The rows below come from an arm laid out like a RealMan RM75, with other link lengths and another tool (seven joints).
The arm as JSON. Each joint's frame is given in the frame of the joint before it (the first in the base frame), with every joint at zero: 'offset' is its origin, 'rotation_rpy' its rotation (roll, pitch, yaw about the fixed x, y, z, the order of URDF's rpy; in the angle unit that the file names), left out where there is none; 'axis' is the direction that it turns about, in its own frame. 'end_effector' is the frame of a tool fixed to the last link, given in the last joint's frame.
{
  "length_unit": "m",
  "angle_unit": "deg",
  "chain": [
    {
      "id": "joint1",
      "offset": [
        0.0,
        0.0,
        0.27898
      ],
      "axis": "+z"
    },
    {
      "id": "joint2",
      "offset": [
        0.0,
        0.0,
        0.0
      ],
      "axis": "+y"
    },
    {
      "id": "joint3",
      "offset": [
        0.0,
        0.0,
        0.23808
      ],
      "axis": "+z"
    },
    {
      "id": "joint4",
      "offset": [
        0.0,
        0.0,
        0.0
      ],
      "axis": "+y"
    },
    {
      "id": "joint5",
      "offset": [
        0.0,
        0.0,
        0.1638
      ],
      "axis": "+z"
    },
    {
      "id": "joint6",
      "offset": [
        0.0,
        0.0,
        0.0
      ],
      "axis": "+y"
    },
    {
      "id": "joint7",
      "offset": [
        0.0,
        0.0,
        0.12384
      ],
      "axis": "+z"
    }
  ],
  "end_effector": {
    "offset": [
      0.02,
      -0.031,
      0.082
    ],
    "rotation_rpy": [
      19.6,
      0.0,
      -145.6
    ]
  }
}
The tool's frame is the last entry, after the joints.
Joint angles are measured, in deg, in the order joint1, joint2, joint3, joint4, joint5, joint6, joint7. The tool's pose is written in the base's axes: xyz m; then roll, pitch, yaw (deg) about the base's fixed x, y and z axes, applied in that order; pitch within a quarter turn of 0, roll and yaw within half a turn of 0. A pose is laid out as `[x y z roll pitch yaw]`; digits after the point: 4 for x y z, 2 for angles.
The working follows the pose.
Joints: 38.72, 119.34, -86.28, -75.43, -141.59, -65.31, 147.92
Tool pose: [0.1603 0.3898 -0.0137 176.79 -19.78 121.58]
Where each joint sits with the arm in this pose, in the base's axes (m; each line is computed from the numbers above, not from the rounded line before):
joint1: 0.0000 0.0000 0.2790
joint2: 0.0000 0.0000 0.2790
joint3: 0.1619 0.1298 0.1623
joint4: 0.1619 0.1298 0.1623
joint5: 0.0949 0.2789 0.1511
joint6: 0.0949 0.2789 0.1511
joint7: 0.1156 0.3369 0.0437
the tool: 0.1603 0.3898 -0.0137

